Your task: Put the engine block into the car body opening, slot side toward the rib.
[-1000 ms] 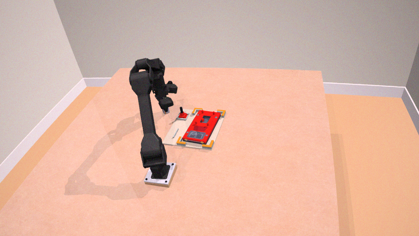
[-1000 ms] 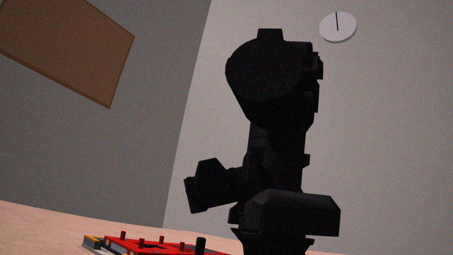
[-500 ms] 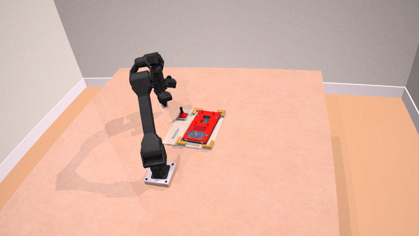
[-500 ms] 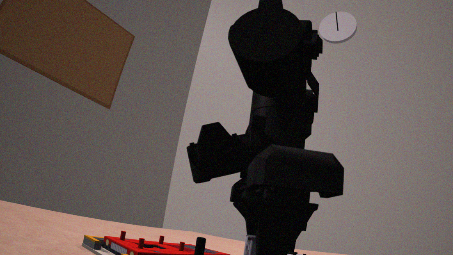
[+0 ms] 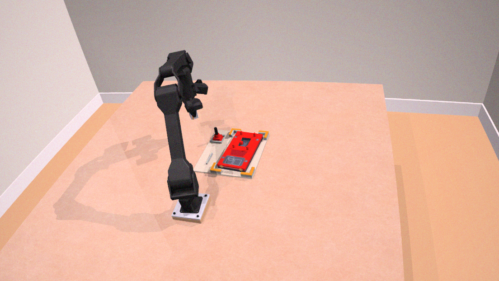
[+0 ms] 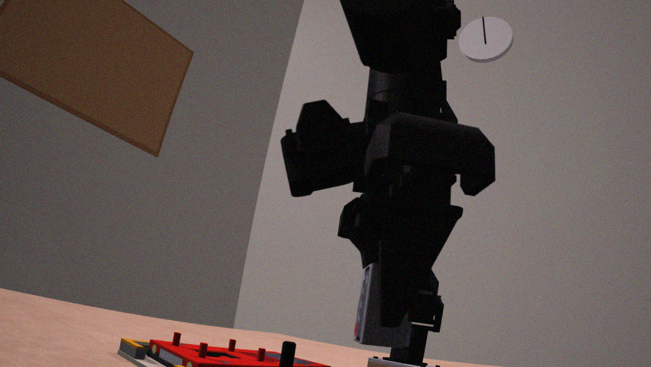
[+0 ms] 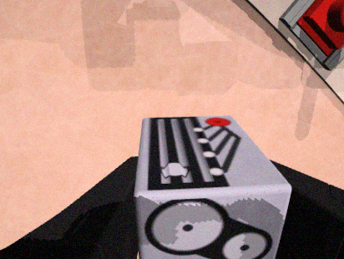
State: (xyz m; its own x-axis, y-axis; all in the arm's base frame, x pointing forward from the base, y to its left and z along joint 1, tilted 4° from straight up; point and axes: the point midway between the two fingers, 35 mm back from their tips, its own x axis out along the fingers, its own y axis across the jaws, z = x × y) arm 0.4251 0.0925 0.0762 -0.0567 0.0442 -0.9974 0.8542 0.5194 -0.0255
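Right now my gripper tip is 100 mm to the left of the black upright peg, 50 mm past it and 50 mm above it. The rest, counted from my gripper tip: grey engine block 10 mm above.
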